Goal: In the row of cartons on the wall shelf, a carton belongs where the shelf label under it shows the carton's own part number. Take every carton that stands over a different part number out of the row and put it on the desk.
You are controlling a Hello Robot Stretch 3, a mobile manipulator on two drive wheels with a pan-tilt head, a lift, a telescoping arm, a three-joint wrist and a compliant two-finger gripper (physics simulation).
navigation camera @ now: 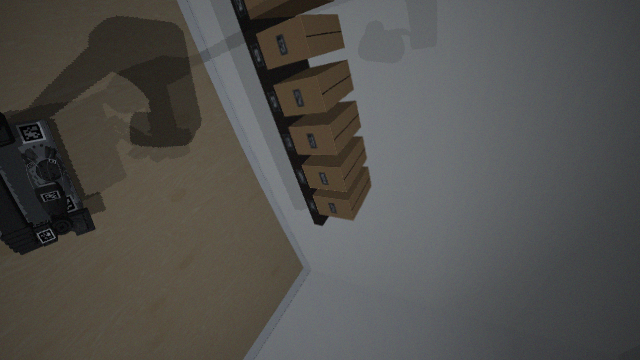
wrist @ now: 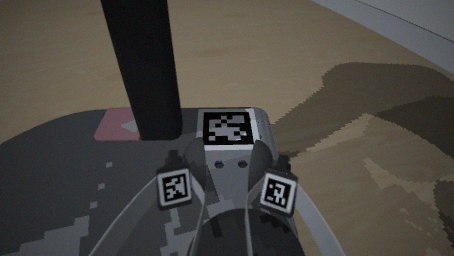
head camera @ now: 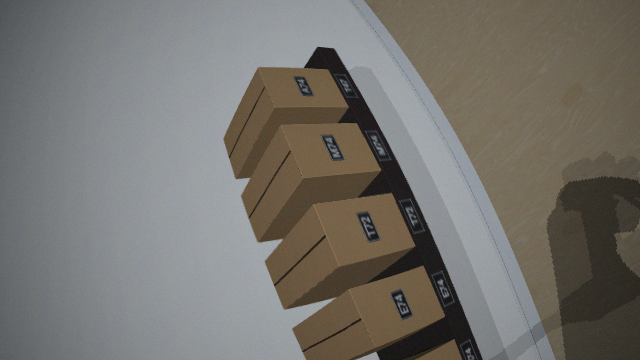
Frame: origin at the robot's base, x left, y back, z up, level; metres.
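Seen in the pictures: gripper, fingertip midpoint: (navigation camera: 37, 148) (wrist: 228, 157); robot's base at its link origin: (navigation camera: 49, 168).
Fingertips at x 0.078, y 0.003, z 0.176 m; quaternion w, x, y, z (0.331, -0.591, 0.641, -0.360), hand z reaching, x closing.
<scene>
Offsets run from my fingertips to a thing's middle. "*": to the spot under its first point. Level surfaces: height alone.
Cartons stand in a row on the dark wall shelf {* dx -0.574, dy -0.805, dz +0.516 m} (head camera: 322, 57) (navigation camera: 319, 220). In the head camera, carton A74 {dx -0.443, dy -0.900, dz +0.606 m} (head camera: 286, 95) (navigation camera: 346, 209) stands over a blurred label {* dx -0.477, dy -0.773, dz +0.502 m} (head camera: 345, 86) that seems to end in 47, not A74. Carton M74 {dx -0.287, dy -0.856, dz +0.606 m} (head camera: 310, 150) (navigation camera: 335, 181) stands over M74, carton T72 {dx -0.126, dy -0.811, dz +0.606 m} (head camera: 345, 230) (navigation camera: 325, 142) over T72, carton E74 {dx +0.032, dy -0.766, dz +0.606 m} (head camera: 377, 310) (navigation camera: 311, 95) over E74. A fifth carton {dx +0.194, dy -0.721, dz +0.606 m} (head camera: 437, 352) (navigation camera: 295, 42) is cut off in the head camera; its number is unreadable. My gripper (wrist: 228, 157) is open and empty above my base, away from the shelf. The desk does not show.
Part of another carton {* dx +0.270, dy -0.598, dz +0.629 m} (navigation camera: 282, 6) shows at the navigation view's top edge. My base (navigation camera: 20, 175) (wrist: 55, 165) stands on the wooden floor {dz -0.176 m} (navigation camera: 175, 240). A dark mast (wrist: 145, 70) rises from it. The white wall (navigation camera: 475, 175) meets another wall at a corner beyond the shelf's end.
</scene>
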